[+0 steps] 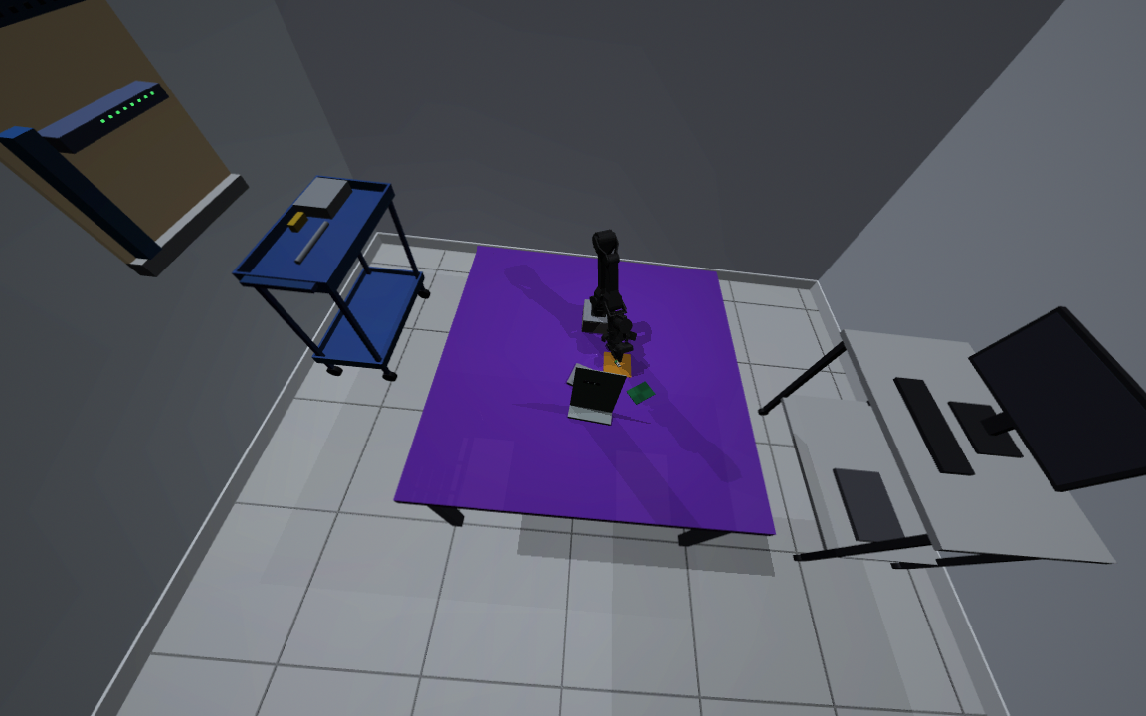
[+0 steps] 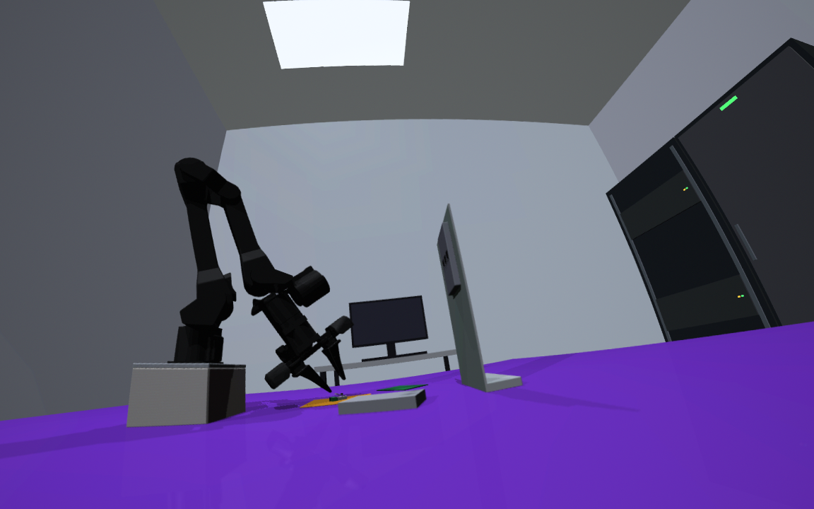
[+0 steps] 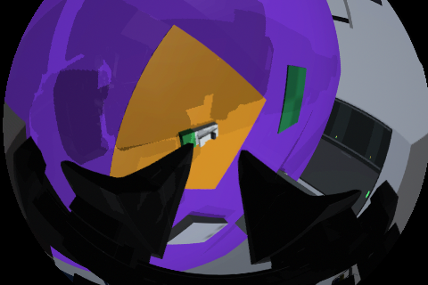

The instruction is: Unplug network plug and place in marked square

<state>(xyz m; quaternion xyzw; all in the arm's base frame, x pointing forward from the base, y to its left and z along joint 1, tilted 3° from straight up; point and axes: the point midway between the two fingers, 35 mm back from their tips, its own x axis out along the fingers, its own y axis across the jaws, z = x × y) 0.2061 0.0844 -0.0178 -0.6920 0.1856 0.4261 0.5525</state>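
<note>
My gripper tip is 20 mm above the network plug. Round my gripper tip: flat grey block: 160 mm to the right, 80 mm ahead, 20 mm below; orange square: 30 mm below; green patch: 130 mm ahead, 100 mm to the left, 30 mm below.
</note>
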